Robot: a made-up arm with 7 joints. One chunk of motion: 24 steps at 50 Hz.
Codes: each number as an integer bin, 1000 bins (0 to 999) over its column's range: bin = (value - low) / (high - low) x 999, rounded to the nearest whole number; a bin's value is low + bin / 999 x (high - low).
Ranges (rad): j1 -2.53..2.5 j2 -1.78..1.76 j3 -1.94..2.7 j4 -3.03..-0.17 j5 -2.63..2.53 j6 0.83..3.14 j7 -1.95..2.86
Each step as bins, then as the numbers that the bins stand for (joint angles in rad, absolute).
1 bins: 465 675 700 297 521 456 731
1 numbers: -0.1887 0.6119 1.3113 -2.1797 0.0611 1.8844 1.5696
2 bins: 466 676 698 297 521 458 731
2 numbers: -0.1837 0.6154 1.3020 -2.1797 0.0611 1.8890 1.5696
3 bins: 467 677 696 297 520 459 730
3 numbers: -0.1786 0.6190 1.2927 -2.1797 0.0559 1.8914 1.5648
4 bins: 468 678 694 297 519 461 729
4 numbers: -0.1736 0.6225 1.2834 -2.1797 0.0507 1.8960 1.5600
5 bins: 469 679 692 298 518 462 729
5 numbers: -0.1686 0.6261 1.2741 -2.1769 0.0456 1.8983 1.5600
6 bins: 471 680 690 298 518 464 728
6 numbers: -0.1585 0.6296 1.2648 -2.1769 0.0456 1.9029 1.5552
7 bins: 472 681 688 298 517 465 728
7 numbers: -0.1535 0.6332 1.2555 -2.1769 0.0404 1.9052 1.5552
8 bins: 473 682 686 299 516 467 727
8 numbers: -0.1484 0.6367 1.2462 -2.1740 0.0352 1.9098 1.5504
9 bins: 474 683 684 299 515 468 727
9 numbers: -0.1434 0.6402 1.2369 -2.1740 0.0301 1.9122 1.5504
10 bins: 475 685 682 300 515 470 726
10 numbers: -0.1384 0.6473 1.2276 -2.1711 0.0301 1.9168 1.5456
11 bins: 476 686 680 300 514 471 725
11 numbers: -0.1333 0.6509 1.2184 -2.1711 0.0249 1.9191 1.5407
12 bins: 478 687 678 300 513 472 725
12 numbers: -0.1233 0.6544 1.2091 -2.1711 0.0197 1.9214 1.5407
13 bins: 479 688 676 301 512 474 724
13 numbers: -0.1182 0.6580 1.1998 -2.1683 0.0146 1.9260 1.5359
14 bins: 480 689 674 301 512 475 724
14 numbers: -0.1132 0.6615 1.1905 -2.1683 0.0146 1.9283 1.5359
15 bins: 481 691 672 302 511 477 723
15 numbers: -0.1081 0.6686 1.1812 -2.1654 0.0094 1.9330 1.5311
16 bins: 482 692 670 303 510 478 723
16 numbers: -0.1031 0.6721 1.1719 -2.1626 0.0042 1.9353 1.5311
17 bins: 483 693 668 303 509 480 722
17 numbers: -0.0981 0.6757 1.1626 -2.1626 -0.0009 1.9399 1.5263
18 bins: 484 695 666 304 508 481 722
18 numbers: -0.0930 0.6828 1.1533 -2.1597 -0.0061 1.9422 1.5263
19 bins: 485 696 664 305 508 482 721
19 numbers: -0.0880 0.6863 1.1440 -2.1568 -0.0061 1.9445 1.5215
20 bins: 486 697 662 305 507 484 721
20 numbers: -0.0830 0.6898 1.1348 -2.1568 -0.0113 1.9492 1.5215
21 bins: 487 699 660 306 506 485 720
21 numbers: -0.0779 0.6969 1.1255 -2.1540 -0.0164 1.9515 1.5167
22 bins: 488 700 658 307 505 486 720
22 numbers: -0.0729 0.7005 1.1162 -2.1511 -0.0216 1.9538 1.5167
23 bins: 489 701 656 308 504 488 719
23 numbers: -0.0679 0.7040 1.1069 -2.1482 -0.0268 1.9584 1.5119
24 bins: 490 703 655 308 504 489 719
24 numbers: -0.0628 0.7111 1.1022 -2.1482 -0.0268 1.9607 1.5119
